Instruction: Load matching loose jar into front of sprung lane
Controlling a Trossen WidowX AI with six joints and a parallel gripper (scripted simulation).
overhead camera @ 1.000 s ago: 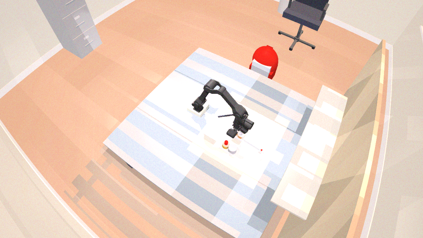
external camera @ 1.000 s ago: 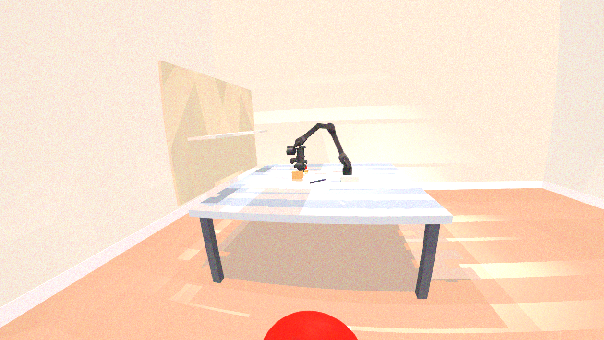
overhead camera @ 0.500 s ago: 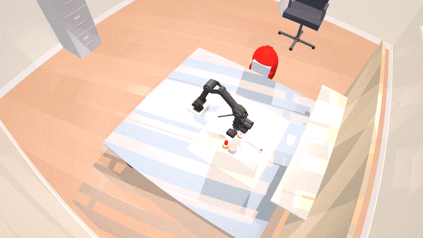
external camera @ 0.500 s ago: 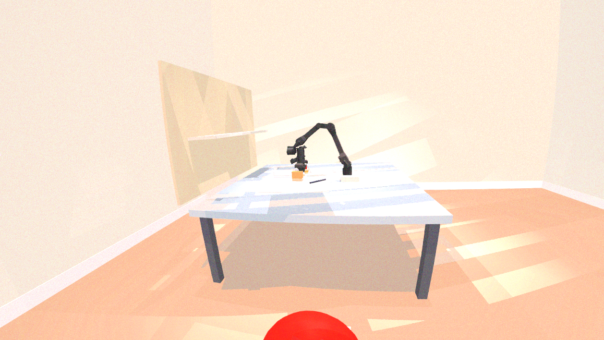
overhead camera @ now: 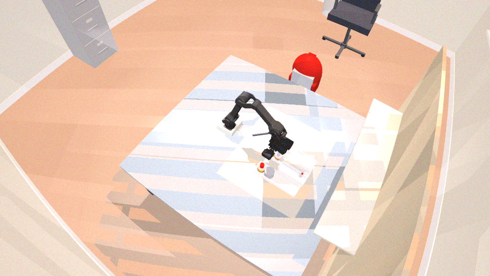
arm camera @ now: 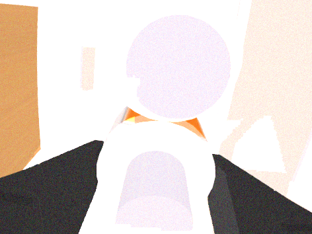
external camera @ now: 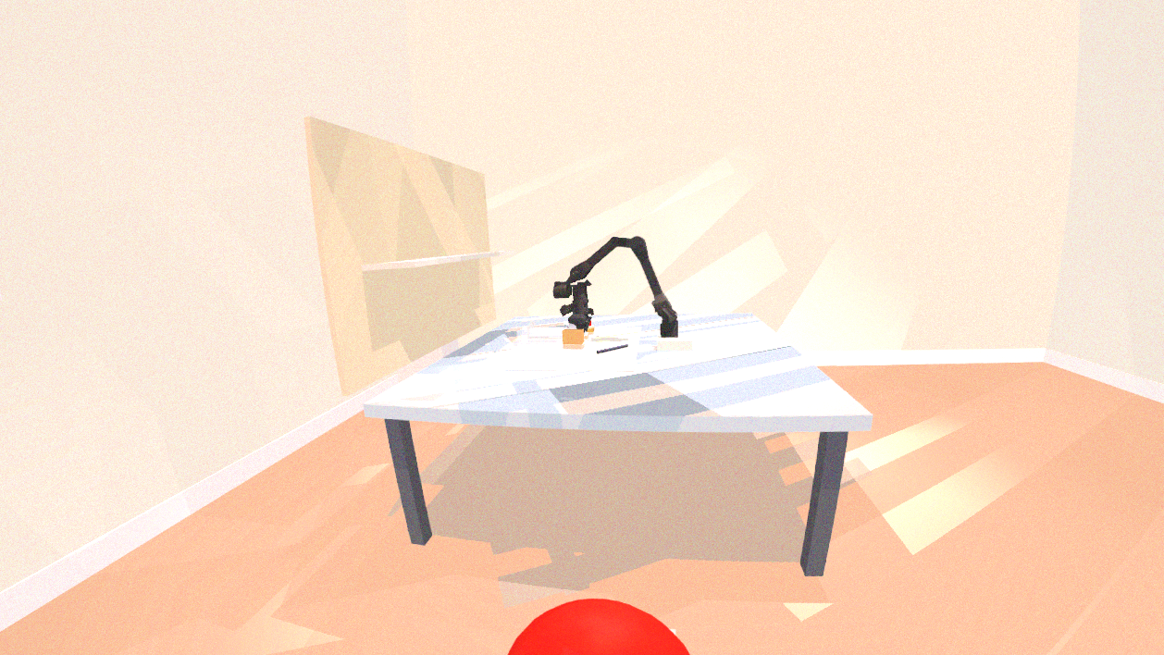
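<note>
My gripper tip is 2 cm short of the orange box, 8 cm to the right of it and 1 cm below it. Also, from my gripper tip: red mark 23 cm ahead, 4 cm to the right, 4 cm above; then white pusher lane 15 cm ahead, 2 cm to the right, 1 cm below; then thin black rod 13 cm behind, 10 cm to the left, 2 cm below.
</note>
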